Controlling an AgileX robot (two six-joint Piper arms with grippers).
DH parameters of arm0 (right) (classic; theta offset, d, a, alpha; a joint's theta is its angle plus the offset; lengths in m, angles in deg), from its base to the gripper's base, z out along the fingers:
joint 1: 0 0.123 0 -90
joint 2: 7.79 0 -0.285 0
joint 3: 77.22 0 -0.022 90
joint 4: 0 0.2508 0 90
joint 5: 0 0 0.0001 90
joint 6: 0 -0.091 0 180
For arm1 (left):
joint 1: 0 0.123 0 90
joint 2: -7.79 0 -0.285 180
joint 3: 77.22 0 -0.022 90
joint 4: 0 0.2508 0 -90
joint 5: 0 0 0.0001 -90
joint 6: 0 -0.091 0 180
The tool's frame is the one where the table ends.
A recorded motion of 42 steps. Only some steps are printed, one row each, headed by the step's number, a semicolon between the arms.
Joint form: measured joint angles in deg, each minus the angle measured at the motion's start. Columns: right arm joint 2, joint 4, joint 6, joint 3, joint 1, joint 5; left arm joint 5, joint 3, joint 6, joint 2, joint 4, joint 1.
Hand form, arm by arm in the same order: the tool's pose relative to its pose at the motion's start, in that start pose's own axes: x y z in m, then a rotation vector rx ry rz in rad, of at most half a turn. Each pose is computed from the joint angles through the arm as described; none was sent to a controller.
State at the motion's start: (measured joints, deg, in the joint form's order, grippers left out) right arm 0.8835 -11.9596 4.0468 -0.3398 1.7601 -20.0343; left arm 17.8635 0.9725 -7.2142 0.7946 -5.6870 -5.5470
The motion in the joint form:
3: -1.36 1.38 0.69 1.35 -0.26 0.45; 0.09 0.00 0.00 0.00 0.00 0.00
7: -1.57 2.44 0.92 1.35 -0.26 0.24; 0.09 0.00 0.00 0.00 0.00 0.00
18: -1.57 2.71 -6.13 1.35 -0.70 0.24; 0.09 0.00 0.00 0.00 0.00 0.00
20: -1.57 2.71 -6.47 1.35 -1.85 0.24; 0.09 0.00 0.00 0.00 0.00 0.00
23: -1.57 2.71 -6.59 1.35 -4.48 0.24; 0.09 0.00 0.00 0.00 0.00 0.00
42: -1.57 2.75 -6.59 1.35 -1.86 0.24; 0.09 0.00 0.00 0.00 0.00 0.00
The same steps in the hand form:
3: 0.0057 0.0023 0.0008 -0.0033 -0.0074 0.0118; 0.0001 0.0000 0.0000 0.0002 0.0016 0.0000
7: 0.0058 0.0028 0.0006 -0.0089 -0.0078 0.0254; 0.0001 0.0000 0.0000 0.0002 0.0016 0.0000
18: 0.0059 0.0026 0.0006 -0.0038 -0.0058 0.1549; 0.0001 0.0000 0.0000 0.0002 0.0016 0.0000
20: 0.0063 0.0015 0.0005 0.0152 -0.0018 0.1660; 0.0001 0.0000 0.0000 0.0002 0.0016 0.0000
23: 0.0070 -0.0008 0.0003 0.0587 0.0072 0.1799; 0.0001 0.0000 0.0000 0.0002 0.0016 0.0000
42: 0.0063 0.0016 0.0005 0.0151 -0.0018 0.1688; 0.0001 0.0000 0.0000 0.0002 0.0016 0.0000

